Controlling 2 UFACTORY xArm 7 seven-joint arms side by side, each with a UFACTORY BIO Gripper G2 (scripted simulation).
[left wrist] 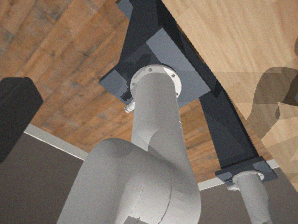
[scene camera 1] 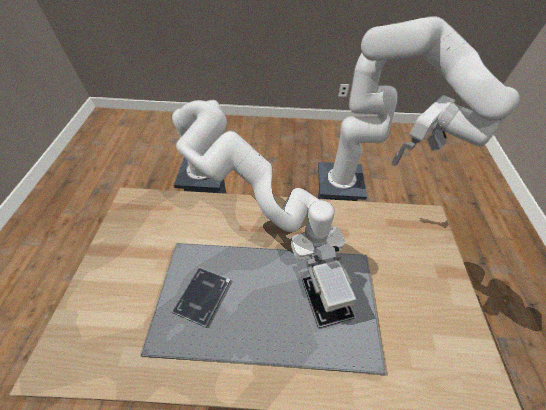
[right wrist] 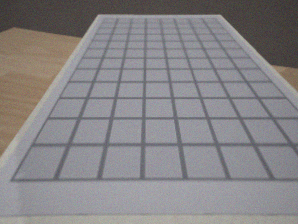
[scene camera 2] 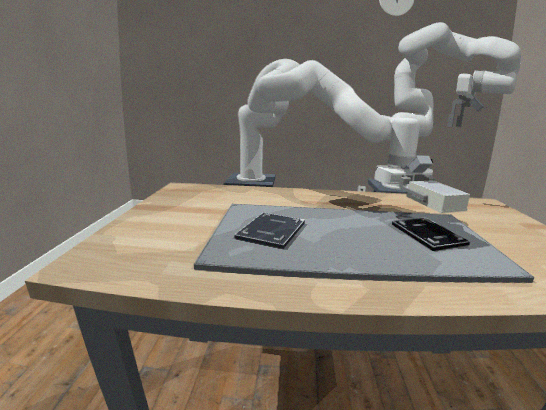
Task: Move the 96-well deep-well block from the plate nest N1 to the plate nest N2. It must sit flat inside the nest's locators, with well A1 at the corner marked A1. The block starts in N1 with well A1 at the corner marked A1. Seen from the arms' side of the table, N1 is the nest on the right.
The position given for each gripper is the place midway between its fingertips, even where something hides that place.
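Scene camera 1 has the left gripper [scene camera 1: 405, 152] and the right gripper [scene camera 1: 334, 289], plus a deep-well block [scene camera 1: 336, 293] and a nest N2 [scene camera 1: 333, 316]. Scene camera 2 shows the deep-well block [scene camera 2: 444, 199] as well. You'd find the deep-well block [right wrist: 150, 111] in the right wrist view too, but in the left wrist view the deep-well block is out of frame.
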